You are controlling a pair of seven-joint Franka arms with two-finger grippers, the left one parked.
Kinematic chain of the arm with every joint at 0, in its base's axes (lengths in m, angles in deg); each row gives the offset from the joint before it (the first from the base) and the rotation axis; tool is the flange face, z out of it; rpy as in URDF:
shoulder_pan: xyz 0 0 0.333 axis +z
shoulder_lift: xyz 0 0 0 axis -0.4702 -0.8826 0
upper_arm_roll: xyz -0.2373 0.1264 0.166 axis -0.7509 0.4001 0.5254
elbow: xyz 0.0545 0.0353 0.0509 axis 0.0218 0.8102 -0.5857
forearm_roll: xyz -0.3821 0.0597 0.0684 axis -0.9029 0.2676 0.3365
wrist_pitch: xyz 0 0 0 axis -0.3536 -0.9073 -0.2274
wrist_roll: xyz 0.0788 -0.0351 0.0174 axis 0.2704 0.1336 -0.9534
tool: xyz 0.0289 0.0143 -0.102 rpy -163.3 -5.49 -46
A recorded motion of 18 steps. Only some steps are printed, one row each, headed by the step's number.
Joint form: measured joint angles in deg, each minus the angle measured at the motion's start. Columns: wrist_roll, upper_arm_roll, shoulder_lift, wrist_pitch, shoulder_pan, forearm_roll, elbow.
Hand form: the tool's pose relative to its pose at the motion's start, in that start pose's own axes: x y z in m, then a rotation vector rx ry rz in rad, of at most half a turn. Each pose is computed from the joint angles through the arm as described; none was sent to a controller.
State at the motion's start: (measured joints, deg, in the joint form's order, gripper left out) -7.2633 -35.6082 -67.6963 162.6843 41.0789 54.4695 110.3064
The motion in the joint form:
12: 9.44 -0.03 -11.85 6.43 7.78 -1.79 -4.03
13: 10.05 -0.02 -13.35 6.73 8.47 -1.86 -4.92
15: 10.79 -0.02 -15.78 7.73 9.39 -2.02 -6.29
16: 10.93 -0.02 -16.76 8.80 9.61 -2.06 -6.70
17: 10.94 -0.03 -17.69 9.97 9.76 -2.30 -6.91
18: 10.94 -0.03 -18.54 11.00 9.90 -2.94 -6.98
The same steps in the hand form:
12: 0.0218 -0.0857 0.0933 -0.0128 -0.0270 0.0302
13: 0.0240 -0.0941 0.1034 -0.0132 -0.0332 0.0296
15: 0.0287 -0.1057 0.1197 -0.0115 -0.0357 0.0278
16: 0.0319 -0.1091 0.1266 -0.0065 -0.0285 0.0271
17: 0.0349 -0.1113 0.1343 -0.0048 -0.0206 0.0241
18: 0.0372 -0.1128 0.1424 -0.0103 -0.0131 0.0177

